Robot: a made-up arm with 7 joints. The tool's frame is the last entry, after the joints. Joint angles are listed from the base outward. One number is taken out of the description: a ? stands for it. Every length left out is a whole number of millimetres.
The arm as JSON. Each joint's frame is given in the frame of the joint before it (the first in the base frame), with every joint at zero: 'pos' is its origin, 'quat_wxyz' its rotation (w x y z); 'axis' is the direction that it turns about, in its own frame. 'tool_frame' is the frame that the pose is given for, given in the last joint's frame.
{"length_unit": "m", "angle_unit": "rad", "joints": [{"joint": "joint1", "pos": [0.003, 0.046, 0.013], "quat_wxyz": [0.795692, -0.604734, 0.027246, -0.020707], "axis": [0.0, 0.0, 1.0]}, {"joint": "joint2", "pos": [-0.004, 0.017, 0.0], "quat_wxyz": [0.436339, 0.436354, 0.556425, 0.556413], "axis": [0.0, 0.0, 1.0]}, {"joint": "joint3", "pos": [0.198, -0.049, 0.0], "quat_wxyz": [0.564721, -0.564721, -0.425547, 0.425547], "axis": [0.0, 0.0, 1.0]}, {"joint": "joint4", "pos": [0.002, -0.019, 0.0], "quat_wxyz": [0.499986, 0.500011, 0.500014, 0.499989], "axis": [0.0, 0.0, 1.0]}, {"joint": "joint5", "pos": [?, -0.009, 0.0], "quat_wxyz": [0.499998, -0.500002, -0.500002, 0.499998], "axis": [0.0, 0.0, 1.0]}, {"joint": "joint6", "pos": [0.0, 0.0, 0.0], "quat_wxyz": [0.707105, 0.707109, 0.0, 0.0], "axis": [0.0, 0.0, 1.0]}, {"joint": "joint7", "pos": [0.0, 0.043, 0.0], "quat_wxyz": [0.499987, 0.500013, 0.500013, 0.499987], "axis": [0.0, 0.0, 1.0]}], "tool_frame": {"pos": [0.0, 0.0, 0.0], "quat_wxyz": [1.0, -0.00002, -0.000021, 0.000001]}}
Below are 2 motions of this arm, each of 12 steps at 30 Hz.
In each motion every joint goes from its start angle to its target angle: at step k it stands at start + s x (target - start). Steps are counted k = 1, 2, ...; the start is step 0. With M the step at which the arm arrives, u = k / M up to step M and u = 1 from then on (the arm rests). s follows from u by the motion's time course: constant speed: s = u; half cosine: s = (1 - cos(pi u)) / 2; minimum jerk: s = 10 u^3 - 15 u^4 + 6 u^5.
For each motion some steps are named. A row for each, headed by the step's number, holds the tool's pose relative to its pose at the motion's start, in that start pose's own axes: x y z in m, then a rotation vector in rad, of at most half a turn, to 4 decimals.
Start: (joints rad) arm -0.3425 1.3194 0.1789 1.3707 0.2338 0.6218 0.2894
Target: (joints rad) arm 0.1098 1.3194 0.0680 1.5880 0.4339 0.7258 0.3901
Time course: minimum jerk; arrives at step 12
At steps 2, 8, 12:
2: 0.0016 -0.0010 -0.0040 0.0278 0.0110 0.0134
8: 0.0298 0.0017 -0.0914 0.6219 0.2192 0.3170
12: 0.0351 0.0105 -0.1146 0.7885 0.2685 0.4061

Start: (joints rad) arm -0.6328 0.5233 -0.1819 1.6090 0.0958 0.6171 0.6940
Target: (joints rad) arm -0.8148 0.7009 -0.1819 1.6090 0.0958 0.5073 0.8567
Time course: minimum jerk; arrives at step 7
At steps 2, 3, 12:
2: 0.0042 0.0117 0.0059 -0.0402 -0.0096 0.0448
3: 0.0101 0.0302 0.0142 -0.1027 -0.0220 0.1139
12: 0.0243 0.0848 0.0318 -0.2823 -0.0417 0.3080

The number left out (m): -0.13
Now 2 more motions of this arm.
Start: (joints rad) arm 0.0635 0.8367 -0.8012 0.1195 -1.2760 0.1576 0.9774
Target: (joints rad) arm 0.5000 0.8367 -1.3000 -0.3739 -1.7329 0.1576 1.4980
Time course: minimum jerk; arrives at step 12
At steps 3, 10, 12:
3: -0.0101 -0.0026 -0.0199 0.0252 0.0876 -0.0013
10: -0.1437 0.0076 -0.1439 0.3556 0.9216 0.0120
12: -0.1505 0.0090 -0.1465 0.3747 0.9582 0.0119

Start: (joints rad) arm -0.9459 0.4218 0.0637 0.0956 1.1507 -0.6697 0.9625
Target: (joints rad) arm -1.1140 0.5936 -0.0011 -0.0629 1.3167 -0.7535 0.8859
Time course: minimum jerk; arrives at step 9
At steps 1, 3, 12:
1: 0.0008 0.0001 -0.0002 0.0006 -0.0058 -0.0006
3: 0.0138 0.0026 -0.0038 0.0132 -0.1049 -0.0110
12: 0.0628 0.0160 -0.0121 0.1001 -0.4871 -0.0628

